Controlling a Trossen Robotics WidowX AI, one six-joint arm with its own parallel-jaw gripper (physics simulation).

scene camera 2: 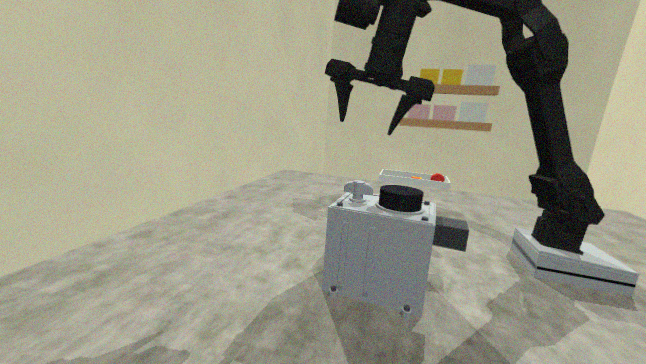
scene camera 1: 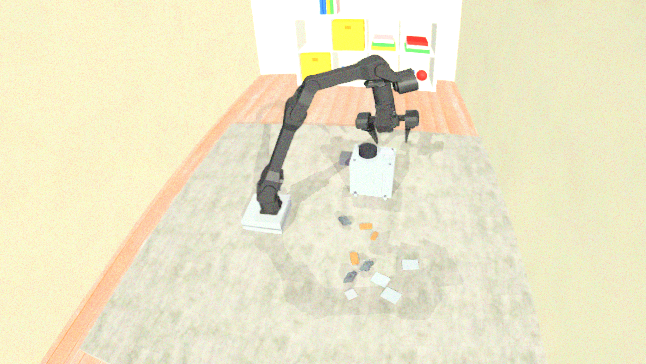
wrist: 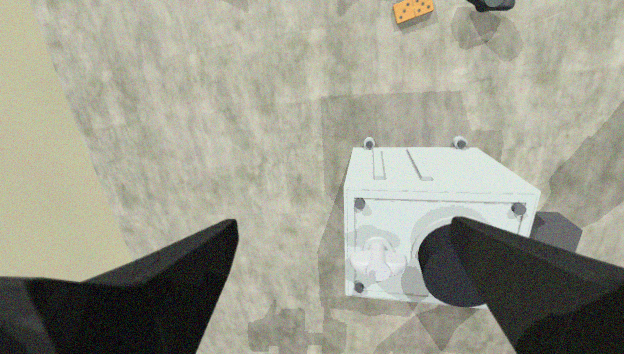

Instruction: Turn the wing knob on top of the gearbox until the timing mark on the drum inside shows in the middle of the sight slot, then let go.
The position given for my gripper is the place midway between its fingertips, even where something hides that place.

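You can find my gripper (scene camera 2: 364, 128), (scene camera 1: 391, 142), (wrist: 343, 228) in those views, and it's open, holding nothing. There's a wing knob (wrist: 377, 260) here too.
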